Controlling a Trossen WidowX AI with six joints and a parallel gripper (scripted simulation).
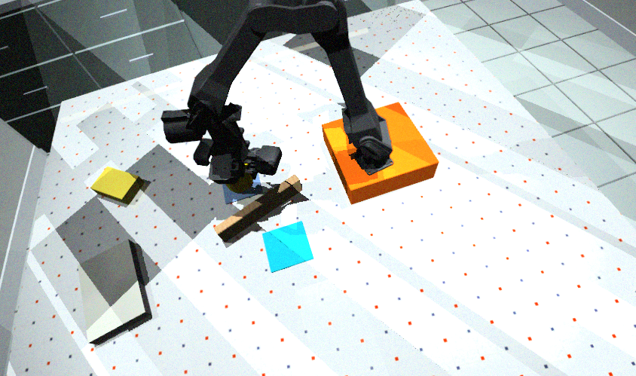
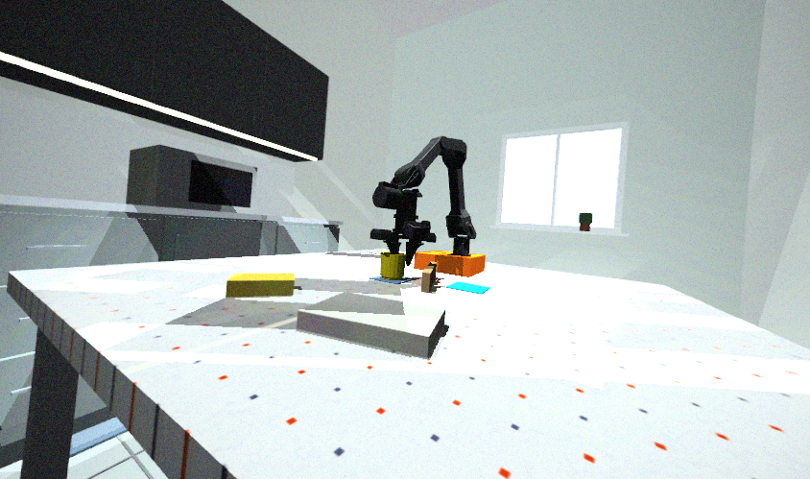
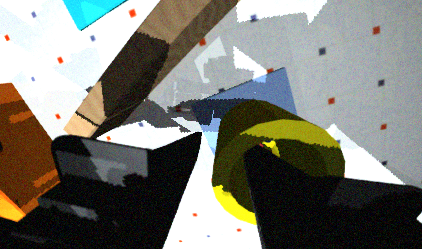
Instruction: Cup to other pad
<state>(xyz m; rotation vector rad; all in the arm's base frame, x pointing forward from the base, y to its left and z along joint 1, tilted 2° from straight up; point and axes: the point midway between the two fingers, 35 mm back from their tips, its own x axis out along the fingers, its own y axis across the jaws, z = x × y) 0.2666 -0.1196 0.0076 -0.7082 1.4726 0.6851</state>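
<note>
Now: the blue pad 4 cm below my gripper tip, 2 cm to the right of it and 2 cm ahead of it. Also, from my gripper tip: yellow cup (2 cm to the right, 2 cm ahead); blue marble (3 cm to the right, 3 cm ahead, 2 cm below); wooden bar (8 cm to the left, 2 cm below).
</note>
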